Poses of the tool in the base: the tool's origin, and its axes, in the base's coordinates. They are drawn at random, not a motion.
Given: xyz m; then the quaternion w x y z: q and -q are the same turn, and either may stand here.
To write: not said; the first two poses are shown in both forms.
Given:
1: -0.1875 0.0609 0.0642 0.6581 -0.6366 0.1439 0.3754
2: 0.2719 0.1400 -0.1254 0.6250 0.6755 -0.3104 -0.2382
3: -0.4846 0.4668 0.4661 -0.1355 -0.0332 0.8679 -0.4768
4: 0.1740 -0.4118 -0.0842 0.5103 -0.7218 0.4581 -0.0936
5: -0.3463 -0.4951 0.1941 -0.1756 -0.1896 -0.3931 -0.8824
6: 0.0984 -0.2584 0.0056 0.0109 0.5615 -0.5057 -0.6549
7: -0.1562 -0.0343 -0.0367 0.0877 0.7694 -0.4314 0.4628
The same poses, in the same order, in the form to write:
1: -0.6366 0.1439 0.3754 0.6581 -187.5 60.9 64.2
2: 0.6755 -0.3104 -0.2382 0.6250 271.9 140.0 -125.4
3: 0.0332 -0.8679 0.4768 0.1355 -484.6 466.8 466.1
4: -0.7218 0.4581 -0.0936 0.5103 174.0 -411.8 -84.2
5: 0.1896 0.3931 0.8824 0.1756 -346.3 -495.1 194.1
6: 0.5615 -0.5057 -0.6549 0.0109 98.4 -258.4 5.6
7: 0.7694 -0.4314 0.4628 0.0877 -156.2 -34.3 -36.7
